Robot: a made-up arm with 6 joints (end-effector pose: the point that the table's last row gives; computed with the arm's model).
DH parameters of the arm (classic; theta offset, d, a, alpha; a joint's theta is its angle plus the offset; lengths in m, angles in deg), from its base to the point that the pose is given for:
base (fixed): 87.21 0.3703 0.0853 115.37
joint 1: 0 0.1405 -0.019 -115.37
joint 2: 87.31 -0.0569 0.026 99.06
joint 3: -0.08 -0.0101 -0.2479 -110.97
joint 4: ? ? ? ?
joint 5: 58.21 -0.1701 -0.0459 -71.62
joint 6: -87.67 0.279 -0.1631 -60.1
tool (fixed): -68.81 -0.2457 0 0
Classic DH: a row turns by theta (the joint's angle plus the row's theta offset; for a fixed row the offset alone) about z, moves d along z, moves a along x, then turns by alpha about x.
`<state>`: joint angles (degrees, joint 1 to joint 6).
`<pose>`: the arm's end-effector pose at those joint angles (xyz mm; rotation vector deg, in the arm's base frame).
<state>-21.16 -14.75 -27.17 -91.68 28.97 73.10</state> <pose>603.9 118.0 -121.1 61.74 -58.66 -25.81</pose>
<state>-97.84 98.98 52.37 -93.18 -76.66 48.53</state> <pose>226.5 -198.1 239.0 119.61 -39.06 -107.78</pose>
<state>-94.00 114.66 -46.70 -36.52 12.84 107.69</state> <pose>-239.4 -252.3 265.8 77.29 139.19 41.82</pose>
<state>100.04 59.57 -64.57 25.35 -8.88 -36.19</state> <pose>415.1 -251.3 271.4 13.10 -96.99 -63.22</pose>
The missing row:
joint 4: -14.98 -0.3046 0.2613 105.08
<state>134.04 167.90 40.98 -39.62 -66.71 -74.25</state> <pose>104.9 109.6 104.1 -13.17 -83.91 -93.00</pose>
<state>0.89 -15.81 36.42 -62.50 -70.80 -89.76</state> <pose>203.6 399.0 339.1 -140.93 50.23 -75.29</pose>
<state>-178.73 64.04 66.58 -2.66 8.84 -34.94</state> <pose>442.5 470.0 418.2 87.73 -29.17 20.99</pose>
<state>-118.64 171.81 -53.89 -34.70 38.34 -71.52</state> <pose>84.2 -224.0 301.7 31.19 -73.93 -125.44</pose>
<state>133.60 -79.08 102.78 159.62 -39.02 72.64</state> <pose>376.3 -33.3 613.9 9.94 152.78 90.96</pose>
